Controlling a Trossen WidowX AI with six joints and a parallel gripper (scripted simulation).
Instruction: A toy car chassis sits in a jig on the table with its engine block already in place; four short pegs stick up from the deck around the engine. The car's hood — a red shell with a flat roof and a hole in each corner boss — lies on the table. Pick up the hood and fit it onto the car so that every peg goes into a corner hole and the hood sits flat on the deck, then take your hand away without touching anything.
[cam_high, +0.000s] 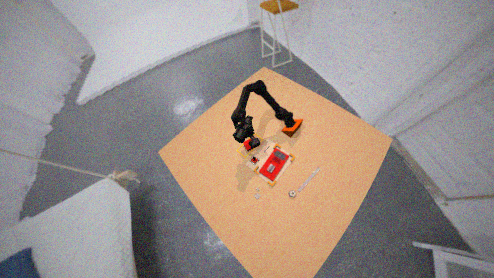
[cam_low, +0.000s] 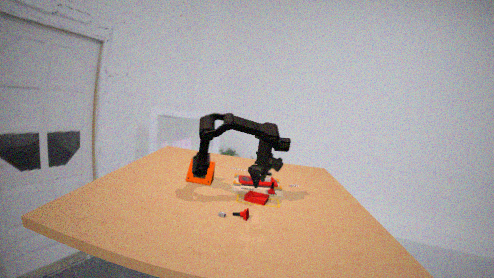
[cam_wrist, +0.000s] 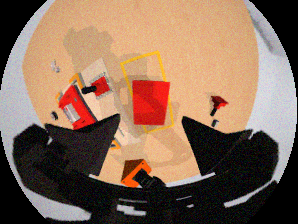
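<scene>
Right now my gripper tip is 60 mm above the red hood. Round my gripper tip: pale strip 450 mm to the left, 80 mm below, 40 mm behind.
</scene>
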